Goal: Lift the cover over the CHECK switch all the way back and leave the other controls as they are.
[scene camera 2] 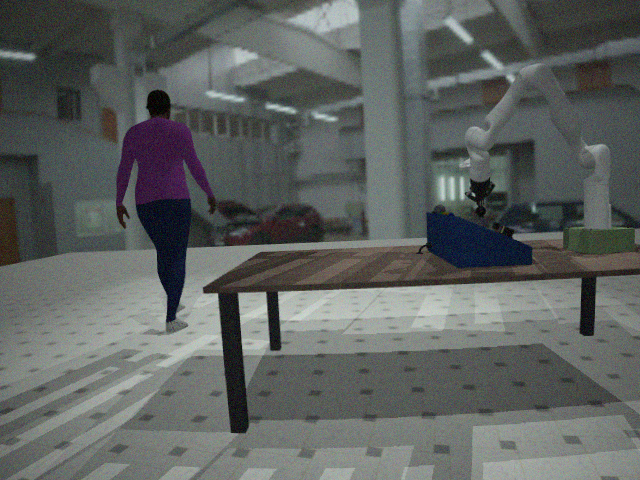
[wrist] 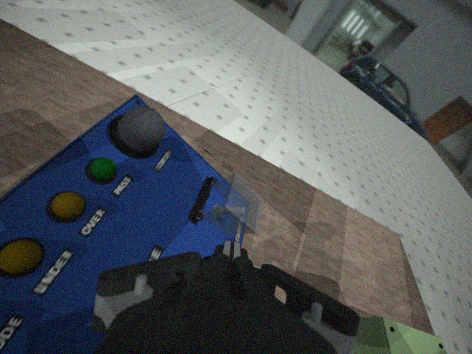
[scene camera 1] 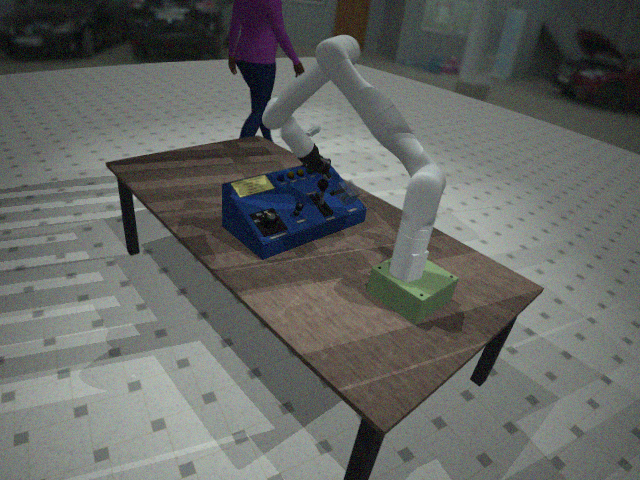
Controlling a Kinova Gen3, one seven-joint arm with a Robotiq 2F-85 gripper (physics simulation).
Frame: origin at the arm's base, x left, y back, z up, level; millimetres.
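Seen in the pictures: gripper, fingertip midpoint: (scene camera 2: 480, 205) (wrist: 230, 251) (scene camera 1: 329, 178); arm's base at its link origin: (scene camera 2: 596, 228) (scene camera 1: 404, 271).
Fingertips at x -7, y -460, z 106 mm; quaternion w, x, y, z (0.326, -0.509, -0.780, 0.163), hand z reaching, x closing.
Note:
Pixels of each thing's top centre, then the offset from my fingertips to it. "spot": a spot on its surface instead. Level surfaces: height alone.
- clear cover at its top centre: (wrist: 245, 194) (scene camera 1: 349, 183) (scene camera 2: 475, 212) dx -98, dy -5, dz -33 mm
- blue console at a spot on its surface: (wrist: 145, 210) spot: dx -14, dy -99, dz -65 mm
- black hinge bar at a spot on its surface: (wrist: 202, 200) spot: dx -87, dy -50, dz -91 mm
- black-knobbed lever at its top centre: (scene camera 1: 323, 179) dx +23, dy -1, dz +0 mm
- grey dome at a spot on its surface: (wrist: 142, 131) spot: dx -61, dy -148, dz -3 mm
- green lamp at a spot on its surface: (wrist: 102, 170) spot: dx -6, dy -149, dz -23 mm
- small switch at its top centre: (scene camera 1: 298, 202) dx +139, dy +31, dz -59 mm
- dark dial plate at its top centre: (scene camera 1: 270, 212) (scene camera 2: 506, 225) dx +257, dy +54, dz -65 mm
- table at its surface level: dz -197 mm
The clear cover (scene camera 1: 349, 191) (wrist: 246, 202) stands over the CHECK switch at the right end of the blue console (scene camera 1: 315, 233) (scene camera 2: 480, 248) (wrist: 145, 210). In the wrist view the switch's grey toggle (wrist: 222, 211) shows through it, beside a black hinge bar (wrist: 202, 200). The CHECK label is mostly hidden. My gripper (scene camera 1: 327, 172) (scene camera 2: 480, 203) (wrist: 230, 251) is shut and empty, above the console; in the wrist view its tips appear just below the cover's lower edge. I cannot tell whether they touch. A black-knobbed lever (scene camera 1: 323, 184) stands below the gripper in scene camera 1.
A grey dome (wrist: 142, 131), a green lamp (wrist: 102, 170) and yellow lamps (wrist: 67, 206) line the console's upper part. A small switch (scene camera 1: 298, 208) and a dark dial plate (scene camera 1: 268, 222) lie left of the lever. The green arm base (scene camera 1: 439, 294) (scene camera 2: 599, 241) stands on the table (scene camera 1: 320, 310).

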